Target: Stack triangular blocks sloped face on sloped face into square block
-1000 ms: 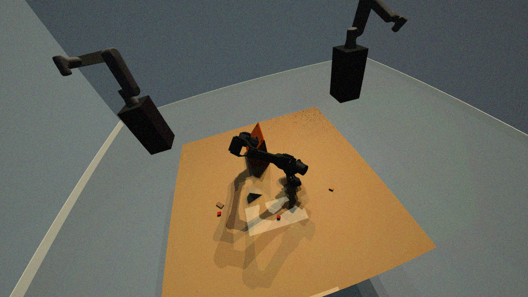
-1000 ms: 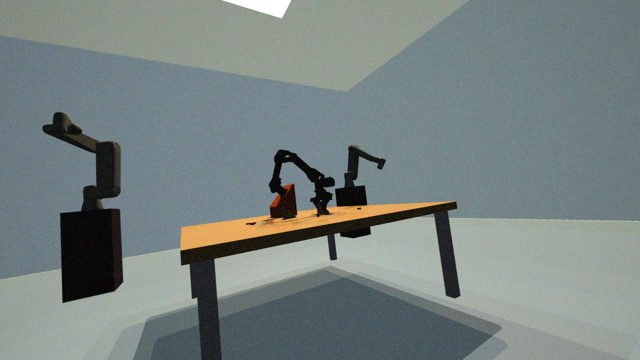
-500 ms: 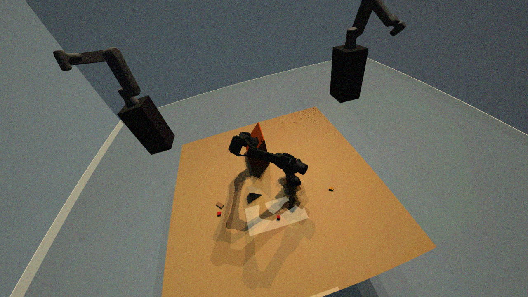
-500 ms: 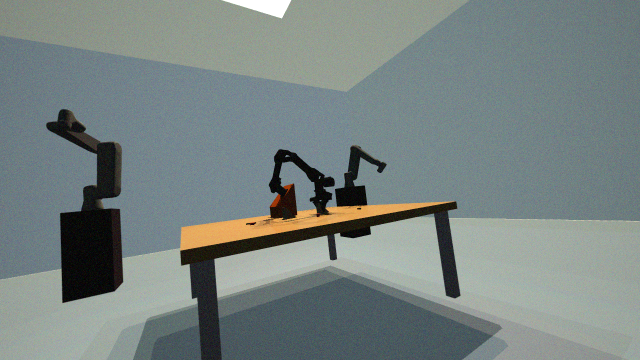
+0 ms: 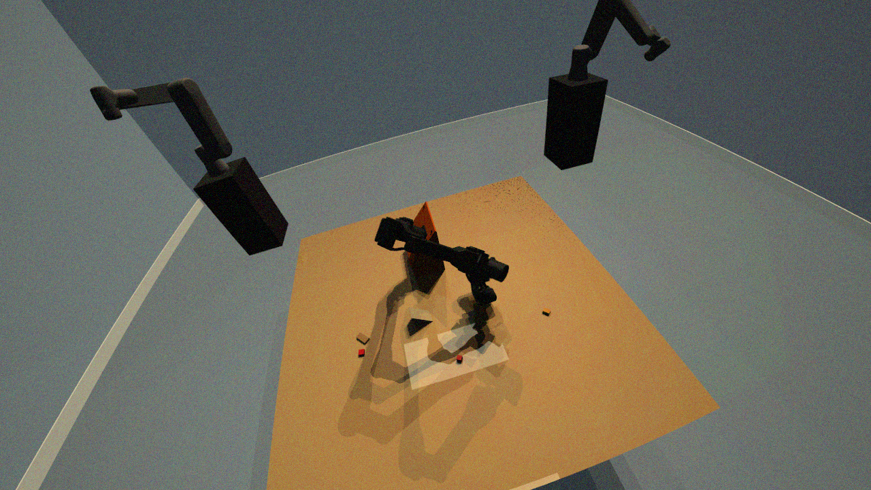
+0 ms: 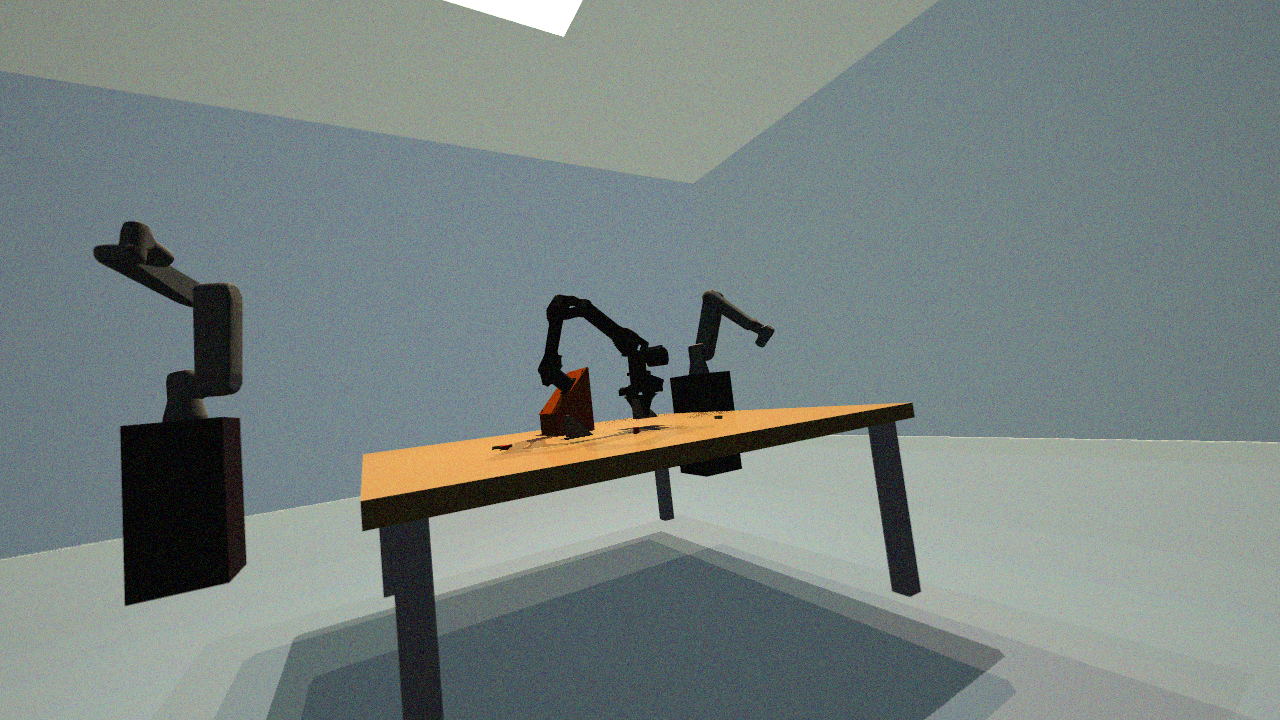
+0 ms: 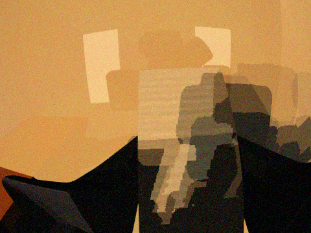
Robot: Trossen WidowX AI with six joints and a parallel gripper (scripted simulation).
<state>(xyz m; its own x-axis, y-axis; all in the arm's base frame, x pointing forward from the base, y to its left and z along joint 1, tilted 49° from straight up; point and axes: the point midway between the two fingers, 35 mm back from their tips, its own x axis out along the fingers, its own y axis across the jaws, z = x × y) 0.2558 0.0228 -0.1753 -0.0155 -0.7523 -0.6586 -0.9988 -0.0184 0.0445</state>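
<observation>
Now: gripper tip 1 cm to the left of the triangular block and 1 cm below it. Also, from my gripper tip: brown block 2 cm ahead, 46 cm to the right, 3 cm below; then orange cube 13 cm ahead, 20 cm to the left, 3 cm below.
</observation>
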